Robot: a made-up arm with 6 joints.
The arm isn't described. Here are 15 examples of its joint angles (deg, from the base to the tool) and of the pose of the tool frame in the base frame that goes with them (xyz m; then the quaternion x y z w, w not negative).
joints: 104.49 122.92 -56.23 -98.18 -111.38 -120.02
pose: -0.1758 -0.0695 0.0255 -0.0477 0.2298 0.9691 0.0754
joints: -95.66 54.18 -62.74 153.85 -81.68 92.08
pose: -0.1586 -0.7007 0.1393 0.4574 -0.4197 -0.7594 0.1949
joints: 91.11 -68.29 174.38 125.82 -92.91 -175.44
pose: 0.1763 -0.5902 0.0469 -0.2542 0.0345 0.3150 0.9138
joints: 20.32 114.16 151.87 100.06 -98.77 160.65
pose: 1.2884 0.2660 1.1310 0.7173 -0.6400 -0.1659 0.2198
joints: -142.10 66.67 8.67 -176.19 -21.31 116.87
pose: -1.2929 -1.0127 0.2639 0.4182 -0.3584 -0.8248 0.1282
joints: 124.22 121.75 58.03 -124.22 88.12 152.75
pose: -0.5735 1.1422 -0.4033 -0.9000 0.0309 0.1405 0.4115
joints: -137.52 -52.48 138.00 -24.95 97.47 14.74
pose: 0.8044 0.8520 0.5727 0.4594 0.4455 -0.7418 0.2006
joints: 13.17 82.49 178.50 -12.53 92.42 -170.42
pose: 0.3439 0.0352 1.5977 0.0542 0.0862 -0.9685 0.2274
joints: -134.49 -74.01 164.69 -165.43 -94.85 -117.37
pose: 0.4645 0.4001 -0.0488 -0.0601 0.4826 -0.6941 0.5307
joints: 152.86 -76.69 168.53 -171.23 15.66 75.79
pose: 0.7407 -0.3703 -0.1713 -0.5149 0.4322 0.1283 0.7291
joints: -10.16 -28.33 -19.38 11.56 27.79 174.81
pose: 0.7745 -0.1195 1.8324 0.9467 -0.0534 0.3063 0.0839
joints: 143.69 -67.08 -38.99 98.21 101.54 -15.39
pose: -0.2024 -0.0961 1.5583 -0.3249 0.6992 -0.5037 0.3897
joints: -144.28 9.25 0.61 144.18 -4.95 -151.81
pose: -1.1089 -0.7847 1.5104 0.0565 -0.0496 -0.9573 0.2792
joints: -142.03 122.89 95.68 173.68 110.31 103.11
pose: -1.1599 -0.9319 -0.0086 -0.7944 -0.0013 0.4226 0.4363
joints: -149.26 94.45 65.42 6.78 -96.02 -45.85
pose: -1.4125 -0.8122 0.2725 -0.8098 -0.0836 0.5269 0.2441
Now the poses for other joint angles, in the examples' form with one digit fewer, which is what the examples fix.
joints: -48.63 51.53 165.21 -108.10 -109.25 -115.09
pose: 0.219 0.028 1.759 0.563 0.430 0.153 0.689
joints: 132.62 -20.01 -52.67 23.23 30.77 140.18
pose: -0.679 0.677 1.107 -0.307 -0.934 0.179 0.022
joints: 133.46 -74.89 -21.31 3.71 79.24 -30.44
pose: 0.246 -0.278 1.876 -0.840 0.280 -0.460 0.072
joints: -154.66 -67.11 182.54 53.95 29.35 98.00
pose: 0.574 0.183 -0.096 -0.078 0.612 -0.162 0.770
